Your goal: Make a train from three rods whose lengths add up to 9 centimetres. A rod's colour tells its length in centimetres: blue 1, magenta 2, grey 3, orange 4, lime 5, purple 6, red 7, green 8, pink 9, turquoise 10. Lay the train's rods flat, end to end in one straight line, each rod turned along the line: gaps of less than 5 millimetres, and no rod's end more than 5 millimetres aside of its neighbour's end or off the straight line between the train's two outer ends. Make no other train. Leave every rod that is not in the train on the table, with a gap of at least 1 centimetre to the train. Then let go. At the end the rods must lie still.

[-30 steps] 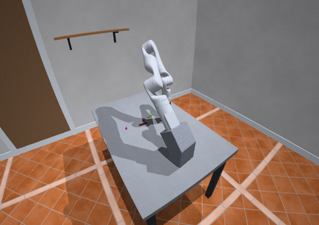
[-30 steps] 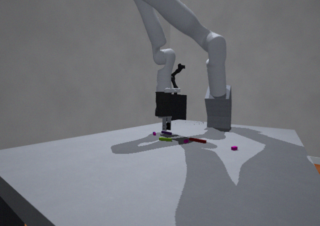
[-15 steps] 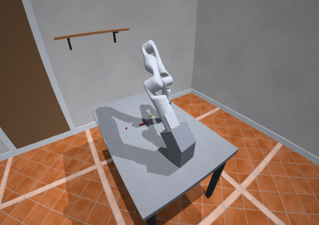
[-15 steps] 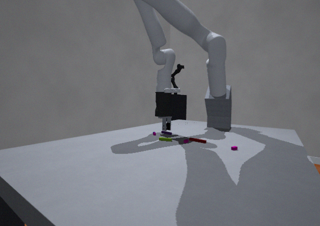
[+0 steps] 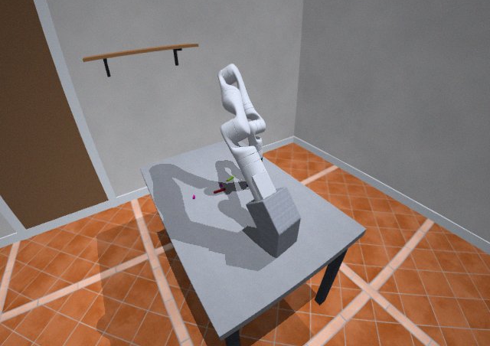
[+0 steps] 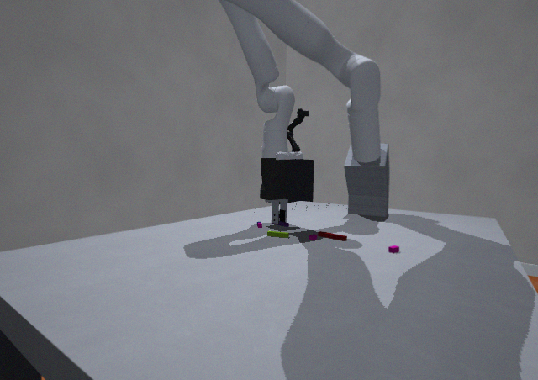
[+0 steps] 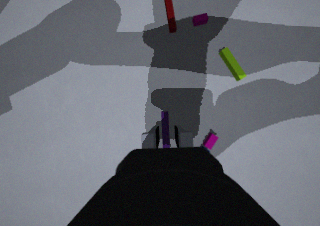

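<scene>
Now: hand 2 cm above the purple rod. The rest, counted from my hand: blue rod 5 cm ahead, 3 cm to the right, 2 cm below; lime rod 10 cm ahead, 9 cm to the left, 2 cm below; red rod 19 cm to the left, 2 cm below, 1 cm ahead.
</scene>
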